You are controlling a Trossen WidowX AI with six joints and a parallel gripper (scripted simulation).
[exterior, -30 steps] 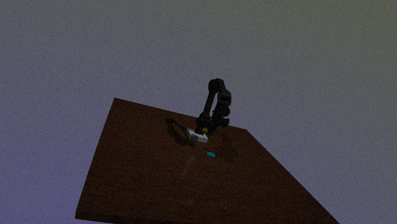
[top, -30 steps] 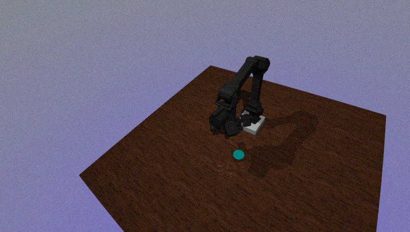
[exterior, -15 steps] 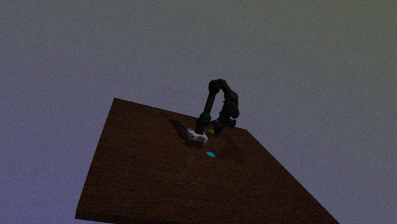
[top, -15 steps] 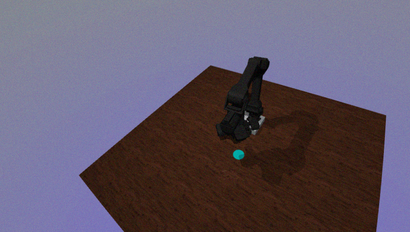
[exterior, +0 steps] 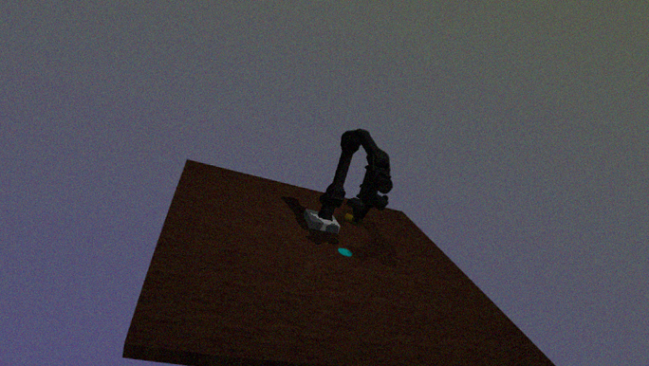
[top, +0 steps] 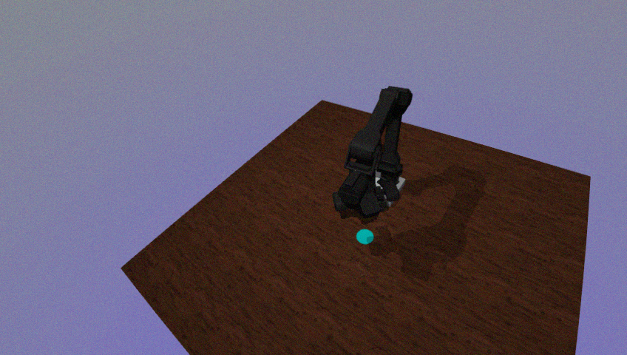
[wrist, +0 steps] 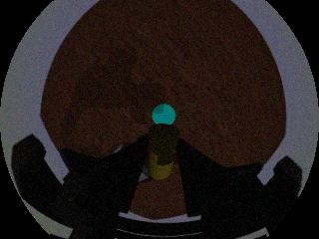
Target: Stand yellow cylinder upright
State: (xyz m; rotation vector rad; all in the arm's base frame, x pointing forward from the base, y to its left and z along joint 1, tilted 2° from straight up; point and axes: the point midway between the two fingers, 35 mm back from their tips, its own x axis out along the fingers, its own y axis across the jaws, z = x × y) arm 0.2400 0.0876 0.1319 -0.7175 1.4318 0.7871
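Now: gripper tip 140 mm above the cyan circle. From my gripper tip the other things lie so: yellow tall cylinder (20 mm to the right, 10 mm behind).
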